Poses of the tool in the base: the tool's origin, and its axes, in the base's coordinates. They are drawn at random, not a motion.
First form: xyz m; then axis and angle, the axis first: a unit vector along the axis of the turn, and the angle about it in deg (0 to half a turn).
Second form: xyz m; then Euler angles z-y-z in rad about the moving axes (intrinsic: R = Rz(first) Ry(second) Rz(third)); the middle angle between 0 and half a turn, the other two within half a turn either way. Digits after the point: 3 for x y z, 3 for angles.
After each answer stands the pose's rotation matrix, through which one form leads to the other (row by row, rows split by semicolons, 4 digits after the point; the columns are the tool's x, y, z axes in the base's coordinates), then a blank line. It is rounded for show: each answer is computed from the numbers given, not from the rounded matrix.
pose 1, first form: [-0.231 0.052 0.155 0.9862 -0.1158 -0.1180 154.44]
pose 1, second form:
[-0.231 0.052 0.155 -2.167 2.638 1.208]
0.9480 -0.1663 -0.2713; -0.2682 -0.8766 -0.3995; -0.1714 0.4515 -0.8756

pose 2, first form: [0.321 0.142 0.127 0.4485 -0.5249 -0.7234 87.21]
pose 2, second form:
[0.321 0.142 0.127 -3.038 0.993 1.831]
0.2400 0.4986 -0.8329; -0.9465 0.3108 -0.0867; 0.2156 0.8092 0.5465

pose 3, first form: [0.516 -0.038 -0.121 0.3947 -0.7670 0.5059 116.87]
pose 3, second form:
[0.516 -0.038 -0.121 -1.977 1.651 -2.928]
-0.2258 -0.8908 -0.3943; 0.0117 0.4022 -0.9155; 0.9741 -0.2113 -0.0804

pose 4, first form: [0.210 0.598 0.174 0.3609 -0.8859 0.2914 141.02]
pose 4, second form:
[0.210 0.598 0.174 -2.066 2.248 -2.840]
-0.5459 -0.7516 -0.3704; -0.3850 0.6176 -0.6859; 0.7442 -0.2318 -0.6264

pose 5, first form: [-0.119 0.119 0.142 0.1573 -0.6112 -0.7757 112.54]
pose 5, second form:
[-0.119 0.119 0.142 2.533 1.105 2.030]
-0.3491 0.5834 -0.7333; -0.8494 0.1334 0.5106; 0.3957 0.8011 0.4490

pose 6, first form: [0.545 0.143 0.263 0.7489 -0.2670 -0.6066 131.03]
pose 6, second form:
[0.545 0.143 0.263 -2.840 1.618 0.986]
0.2725 0.1264 -0.9538; -0.7888 -0.5384 -0.2967; -0.5510 0.8332 -0.0470

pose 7, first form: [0.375 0.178 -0.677 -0.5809 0.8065 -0.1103 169.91]
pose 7, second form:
[0.375 0.178 -0.677 -0.272 2.859 -1.520]
-0.3149 -0.9104 0.2684; -0.9490 0.3062 -0.0748; -0.0141 -0.2783 -0.9604

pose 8, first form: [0.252 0.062 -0.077 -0.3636 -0.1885 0.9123 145.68]
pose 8, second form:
[0.252 0.062 -0.077 -2.990 0.804 -0.805]
-0.5845 -0.3892 -0.7119; 0.6395 -0.7610 -0.1090; -0.4994 -0.5190 0.6937

